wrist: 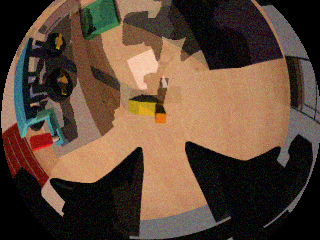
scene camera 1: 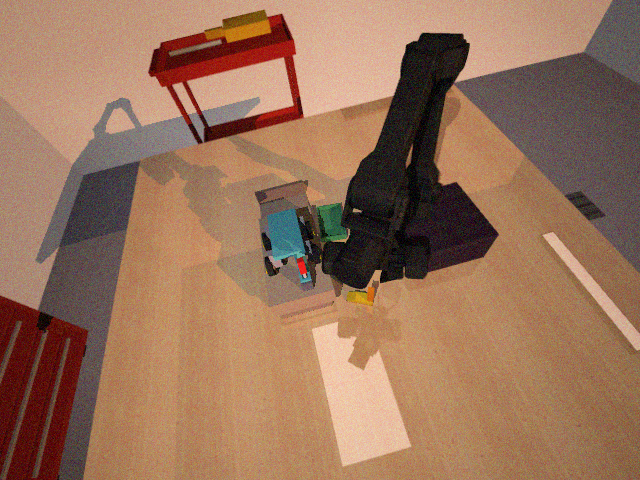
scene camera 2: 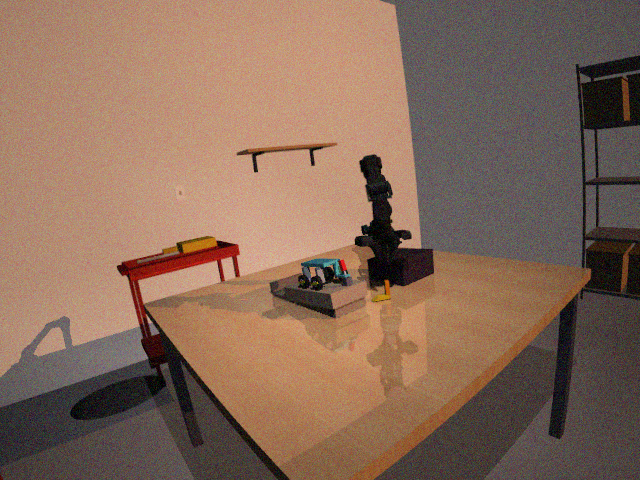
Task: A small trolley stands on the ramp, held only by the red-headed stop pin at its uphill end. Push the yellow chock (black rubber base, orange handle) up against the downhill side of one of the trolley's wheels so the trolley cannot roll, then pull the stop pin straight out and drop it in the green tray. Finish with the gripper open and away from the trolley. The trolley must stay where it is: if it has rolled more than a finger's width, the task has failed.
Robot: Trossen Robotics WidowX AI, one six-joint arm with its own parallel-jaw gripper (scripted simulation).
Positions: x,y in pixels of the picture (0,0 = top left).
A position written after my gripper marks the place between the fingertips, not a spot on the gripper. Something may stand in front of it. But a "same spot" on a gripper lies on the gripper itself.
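The wrist view shows my gripper. My gripper is visible in scene camera 1 (370,280), and scene camera 2 shows it as well. On my gripper, (scene camera 2: 393,243) and (wrist: 217,216) are one and the same spot.
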